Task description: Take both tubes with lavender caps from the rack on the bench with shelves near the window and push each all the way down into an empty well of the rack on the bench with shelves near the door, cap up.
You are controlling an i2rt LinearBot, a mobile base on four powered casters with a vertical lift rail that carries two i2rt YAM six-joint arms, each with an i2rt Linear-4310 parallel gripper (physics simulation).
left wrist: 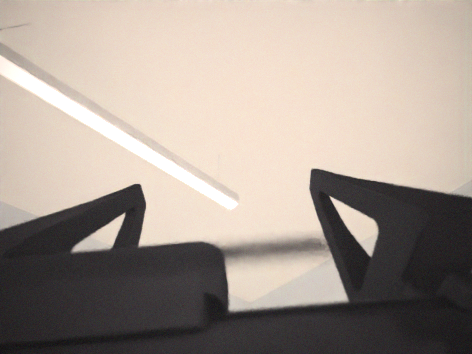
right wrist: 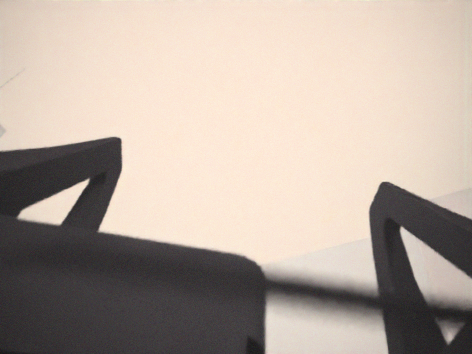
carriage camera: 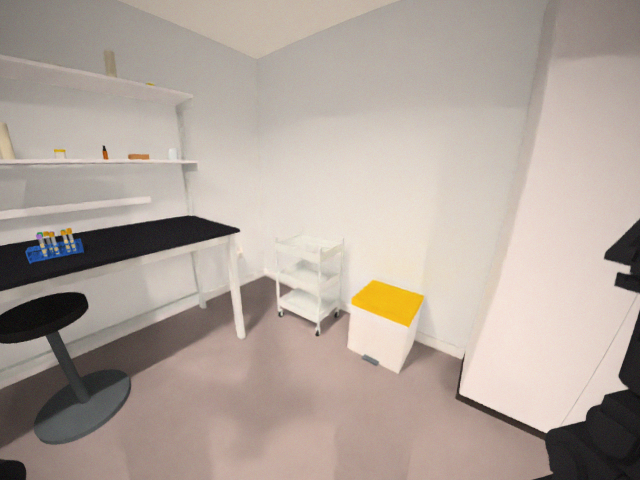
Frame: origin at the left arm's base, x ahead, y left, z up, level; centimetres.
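Seen in the pictures: left gripper, fingertip midpoint: (left wrist: 226, 186); right gripper, fingertip midpoint: (right wrist: 249, 174).
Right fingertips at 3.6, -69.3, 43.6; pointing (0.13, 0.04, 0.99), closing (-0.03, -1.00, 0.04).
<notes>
Offsets run from my right fingertips to a thing's middle, as dx, dy, dz. "pt": to the spot under its first point. Level surfaces: height alone.
A blue rack @(pt +85.4, +145.9, -36.9) (carriage camera: 72, 249) with several upright tubes stands on the black-topped bench with shelves @(dz -39.8) (carriage camera: 170, 232) at the left of the carriage view. A tube with a lavender cap @(pt +80.0, +154.7, -28.7) (carriage camera: 39, 236) stands at the rack's left end, beside tubes with orange caps; a second lavender cap cannot be made out. Whether this bench is the one near the window or the door cannot be told from this view. My left gripper (left wrist: 226, 186) is open and empty, facing the ceiling. My right gripper (right wrist: 249, 174) is open and empty, also facing the ceiling. Both are far from the rack.
A black stool (carriage camera: 43, 315) stands before the bench. A white three-tier cart (carriage camera: 318, 255) and a white bin with a yellow lid @(+119.0, -26.6, -108.7) (carriage camera: 387, 302) stand by the far wall. A tall white cabinet (carriage camera: 563, 206) stands at the right. Shelves (carriage camera: 118, 162) above the bench hold small items.
</notes>
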